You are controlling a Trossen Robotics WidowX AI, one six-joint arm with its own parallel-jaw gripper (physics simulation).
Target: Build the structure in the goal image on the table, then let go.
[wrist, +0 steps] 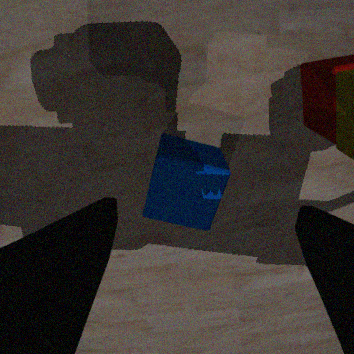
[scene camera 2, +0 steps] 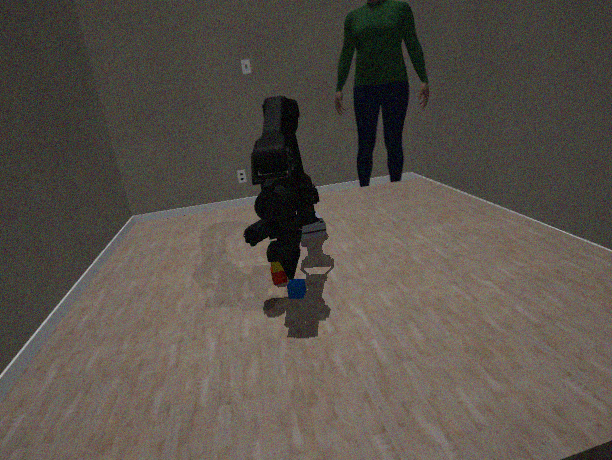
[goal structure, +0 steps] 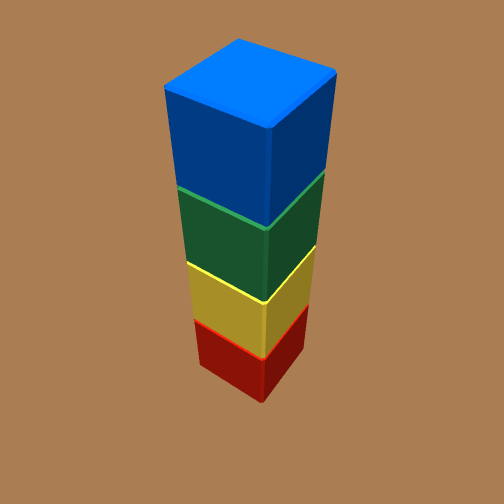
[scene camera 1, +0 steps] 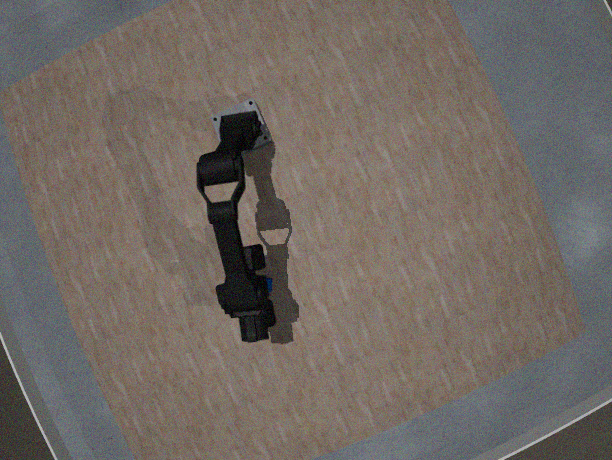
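Observation:
A blue cube [scene camera 1: 269, 285] [scene camera 2: 297, 289] [wrist: 185, 185] sits on the table, partly under the arm in scene camera 1. My gripper [scene camera 2: 291, 276] [wrist: 208, 213] is open and empty, just above the blue cube, which shows between the two black fingers in the wrist view. A red cube [scene camera 2: 279, 278] [wrist: 317, 100] stands beside it with a yellow cube [scene camera 2: 276, 267] [wrist: 346, 112] on top. They are at the right edge of the wrist view and partly hidden by the gripper in scene camera 2. The green cube does not show in these views.
The wood-patterned table [scene camera 1: 400, 200] [scene camera 2: 400, 350] carries the arm's grey base plate [scene camera 1: 251, 106] [scene camera 2: 314, 229]. The arm's dark shadow falls around the blue cube and the stack. A person in a green top [scene camera 2: 380, 45] stands far back by the wall.

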